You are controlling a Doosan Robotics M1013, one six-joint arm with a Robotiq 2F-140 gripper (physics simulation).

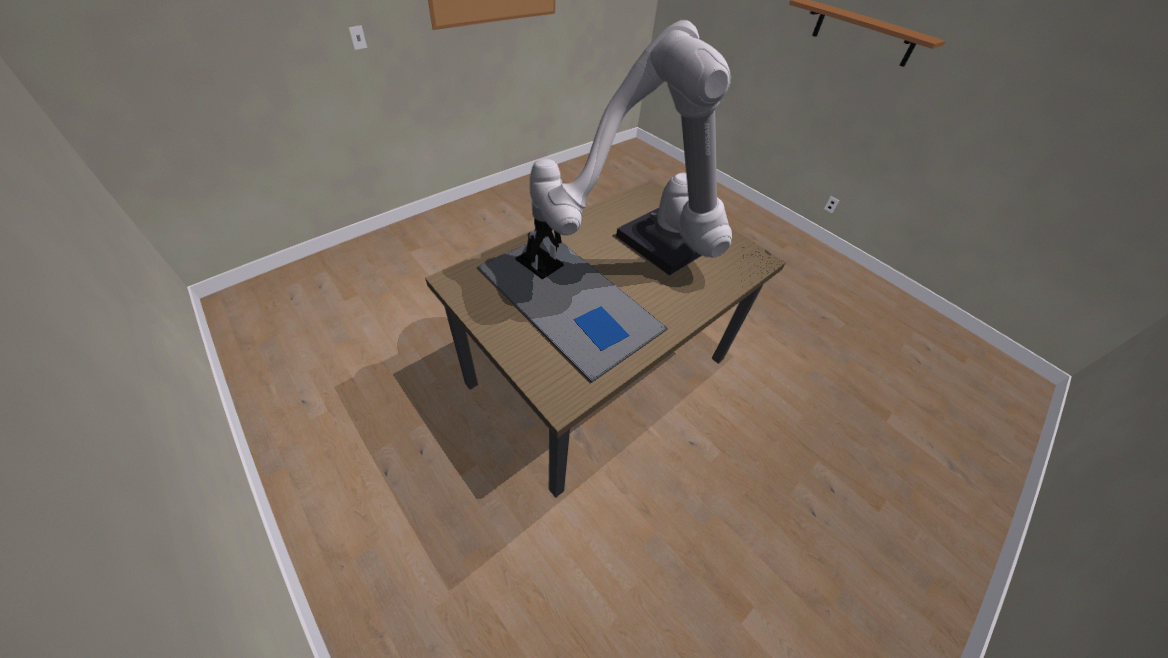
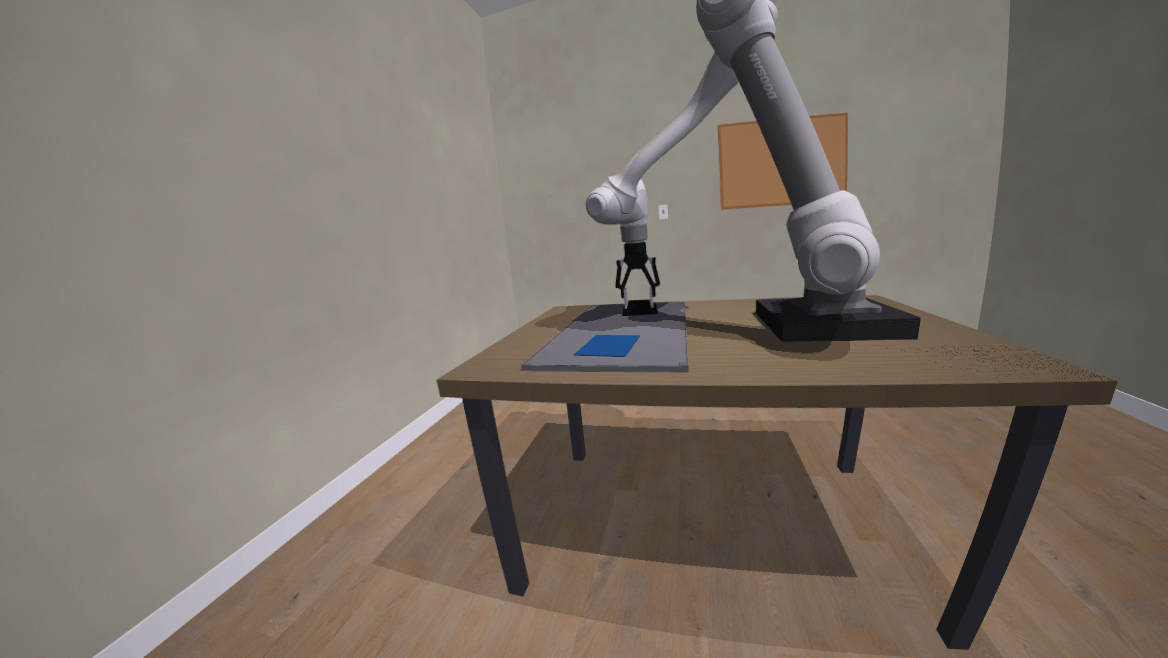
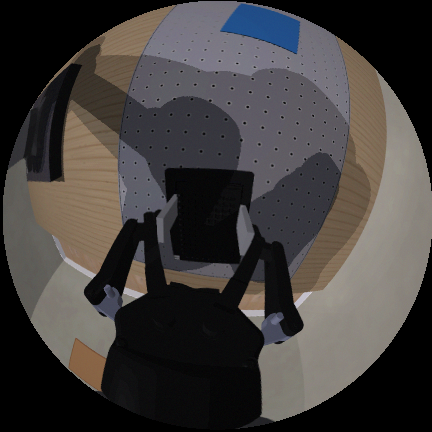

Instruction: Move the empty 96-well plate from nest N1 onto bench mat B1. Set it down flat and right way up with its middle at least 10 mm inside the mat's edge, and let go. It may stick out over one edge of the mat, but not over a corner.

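Places are measured from the arm's base along level axes (x down, y back, z left), in millimetres.
Pixels of known places: gripper, between the fingertips: [image 1: 543, 263] [image 2: 639, 307] [image 3: 207, 209]; arm's base, origin of its link: [image 1: 672, 232] [image 2: 833, 307].
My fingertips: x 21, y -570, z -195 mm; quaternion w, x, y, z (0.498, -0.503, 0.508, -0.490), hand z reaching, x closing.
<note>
Ahead of a thing's pixels: the offset from my fingertips to its top centre. Level surfaces: height alone.
The empty 96-well plate @[dx -11, dy -2, dz -27 mm] [image 3: 215, 205] is black and hard to tell from the black nest N1 @[dx +2, dy -1, dz -27 mm] [image 3: 210, 174] [image 1: 542, 273] [image 2: 639, 311] around it; it looks flat and seated in the nest. My gripper [image 1: 543, 254] [image 2: 639, 299] [image 3: 207, 209] points straight down over the nest, its two grey pads against the plate's opposite sides; it is shut on the plate. The contact edges are dark and partly hidden. Bench mat B1 @[dx +15 mm] [image 1: 601, 327] [image 2: 607, 345] [image 3: 262, 26] is a flat blue rectangle near the other end of the grey board.
The nest and mat lie on a grey perforated board @[dx +17 mm] [image 1: 578, 353] [image 2: 666, 356] [image 3: 240, 60] on the wooden table @[dx +30 mm] [image 1: 539, 392] [image 2: 776, 384]. The arm's black base plate [image 1: 670, 263] [image 2: 850, 328] [image 3: 56, 130] stands beside the board. The arm reaches over the table from there.
</note>
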